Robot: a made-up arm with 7 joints. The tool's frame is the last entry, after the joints.
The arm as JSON. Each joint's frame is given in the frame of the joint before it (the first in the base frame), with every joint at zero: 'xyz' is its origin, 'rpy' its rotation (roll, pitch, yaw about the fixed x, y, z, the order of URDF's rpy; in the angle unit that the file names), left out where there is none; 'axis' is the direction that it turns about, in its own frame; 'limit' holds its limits. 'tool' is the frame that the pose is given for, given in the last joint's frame.
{
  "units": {
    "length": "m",
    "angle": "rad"
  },
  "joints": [
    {
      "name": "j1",
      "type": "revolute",
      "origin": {
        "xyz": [
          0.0,
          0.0,
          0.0
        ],
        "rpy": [
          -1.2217,
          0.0,
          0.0
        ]
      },
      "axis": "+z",
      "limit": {
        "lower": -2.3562,
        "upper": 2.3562
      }
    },
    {
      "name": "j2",
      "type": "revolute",
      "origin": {
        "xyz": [
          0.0,
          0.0,
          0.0
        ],
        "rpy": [
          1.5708,
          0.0,
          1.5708
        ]
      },
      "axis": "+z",
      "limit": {
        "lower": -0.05,
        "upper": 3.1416
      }
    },
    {
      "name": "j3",
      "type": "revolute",
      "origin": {
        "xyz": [
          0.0,
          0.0,
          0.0
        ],
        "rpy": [
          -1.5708,
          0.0,
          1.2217
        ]
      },
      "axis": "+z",
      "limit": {
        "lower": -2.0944,
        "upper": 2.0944
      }
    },
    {
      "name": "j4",
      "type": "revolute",
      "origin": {
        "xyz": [
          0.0,
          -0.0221,
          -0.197
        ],
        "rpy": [
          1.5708,
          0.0,
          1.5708
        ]
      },
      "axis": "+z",
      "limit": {
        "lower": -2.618,
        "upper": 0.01
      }
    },
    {
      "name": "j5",
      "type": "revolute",
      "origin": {
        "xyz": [
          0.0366,
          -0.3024,
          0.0
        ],
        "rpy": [
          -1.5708,
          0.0,
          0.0
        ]
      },
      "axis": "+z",
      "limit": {
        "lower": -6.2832,
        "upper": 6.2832
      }
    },
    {
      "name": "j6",
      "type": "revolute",
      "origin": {
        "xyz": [
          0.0,
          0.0,
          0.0
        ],
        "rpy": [
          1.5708,
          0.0,
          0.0
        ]
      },
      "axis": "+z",
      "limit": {
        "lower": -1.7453,
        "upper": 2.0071
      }
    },
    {
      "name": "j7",
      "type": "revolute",
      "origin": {
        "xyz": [
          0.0,
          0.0,
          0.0
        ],
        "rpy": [
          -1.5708,
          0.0,
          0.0
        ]
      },
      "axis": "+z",
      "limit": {
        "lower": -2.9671,
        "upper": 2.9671
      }
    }
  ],
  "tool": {
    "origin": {
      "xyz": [
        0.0,
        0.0,
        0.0
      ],
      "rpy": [
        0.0,
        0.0,
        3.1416
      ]
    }
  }
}
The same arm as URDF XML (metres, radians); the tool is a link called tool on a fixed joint. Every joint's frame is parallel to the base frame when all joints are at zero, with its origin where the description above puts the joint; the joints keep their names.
<robot name="arm">
<link name="base"/>
<link name="link1"/>
<link name="link2"/>
<link name="link3"/>
<link name="link4"/>
<link name="link5"/>
<link name="link6"/>
<link name="link7"/>
<link name="tool"/>
<joint name="j1" type="revolute"><parent link="base"/><child link="link1"/><origin xyz="0 0 0" rpy="0 0 0"/><axis xyz="0 0.9397 0.342"/><limit lower="-2.3562" upper="2.3562"/></joint>
<joint name="j2" type="revolute"><parent link="link1"/><child link="link2"/><origin xyz="0 0 0" rpy="0 0 0"/><axis xyz="1 0 0"/><limit lower="-0.05" upper="3.1416"/></joint>
<joint name="j3" type="revolute"><parent link="link2"/><child link="link3"/><origin xyz="0 0 0" rpy="0 0 0"/><axis xyz="0 0 1"/><limit lower="-2.0944" upper="2.0944"/></joint>
<joint name="j4" type="revolute"><parent link="link3"/><child link="link4"/><origin xyz="0.0221 0 -0.197" rpy="0 0 0"/><axis xyz="0 1 0"/><limit lower="-2.618" upper="0.01"/></joint>
<joint name="j5" type="revolute"><parent link="link4"/><child link="link5"/><origin xyz="-0.0366 0 -0.3024" rpy="0 0 0"/><axis xyz="0 0 1"/><limit lower="-6.2832" upper="6.2832"/></joint>
<joint name="j6" type="revolute"><parent link="link5"/><child link="link6"/><origin xyz="0 0 0" rpy="0 0 0"/><axis xyz="0 1 0"/><limit lower="-1.7453" upper="2.0071"/></joint>
<joint name="j7" type="revolute"><parent link="link6"/><child link="link7"/><origin xyz="0 0 0" rpy="0 0 0"/><axis xyz="0 0 1"/><limit lower="-2.9671" upper="2.9671"/></joint>
<joint name="tool_joint" type="fixed"><parent link="link7"/><child link="tool"/><origin xyz="0 0 0" rpy="0 0 0"/></joint>
</robot>

